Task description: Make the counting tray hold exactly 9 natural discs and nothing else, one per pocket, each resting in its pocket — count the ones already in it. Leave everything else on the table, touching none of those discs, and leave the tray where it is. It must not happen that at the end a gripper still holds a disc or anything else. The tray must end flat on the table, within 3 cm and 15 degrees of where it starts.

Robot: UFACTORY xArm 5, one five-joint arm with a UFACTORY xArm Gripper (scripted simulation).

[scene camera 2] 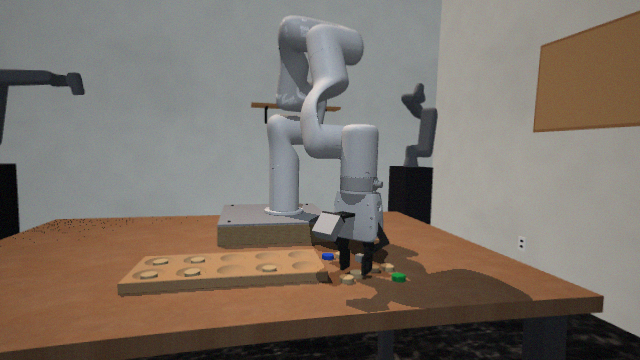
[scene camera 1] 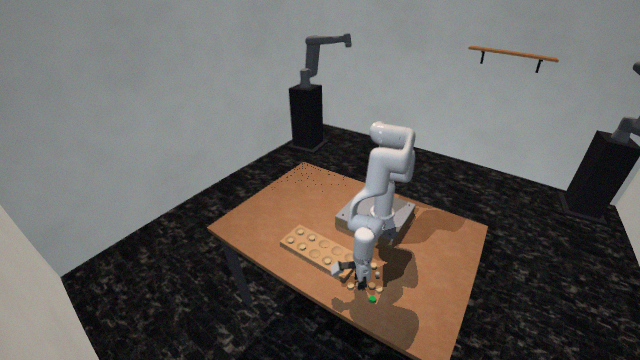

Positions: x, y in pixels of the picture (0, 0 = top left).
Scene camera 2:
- my gripper: 355, 271
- wooden counting tray: 214, 272
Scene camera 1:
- wooden counting tray: 316, 251
